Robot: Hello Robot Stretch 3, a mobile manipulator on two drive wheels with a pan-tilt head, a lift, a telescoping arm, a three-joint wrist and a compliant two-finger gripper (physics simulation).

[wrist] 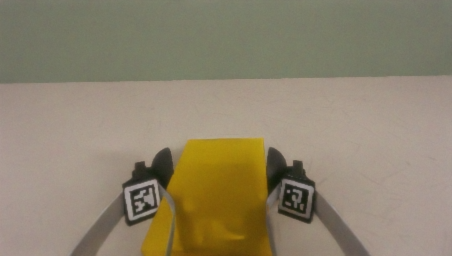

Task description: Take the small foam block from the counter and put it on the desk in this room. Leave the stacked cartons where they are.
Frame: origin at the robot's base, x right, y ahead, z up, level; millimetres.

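Seen in the pictures: gripper, fingertip midpoint: [219,165].
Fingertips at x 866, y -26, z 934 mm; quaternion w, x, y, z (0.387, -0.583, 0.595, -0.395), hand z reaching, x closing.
Note:
A point is followed by its place in that frame.
A yellow foam block [220,195] {x 814, y -25, z 959 mm} rests on the pale counter [75,125] {x 974, y 150, z 910 mm}, in the lower middle of the wrist view; its near end runs out of the bottom of the frame. My gripper [219,165] {x 866, y -26, z 934 mm} is shut on the block, with one dark rubber fingertip against its left side and the other against its right side. The desk and the stacked cartons do not show in this view.
A plain green wall [225,40] {x 1152, y -45, z 978 mm} stands behind the counter, whose back edge meets it in a straight line across the view. Fine scratches mark the counter top to the right of the gripper.

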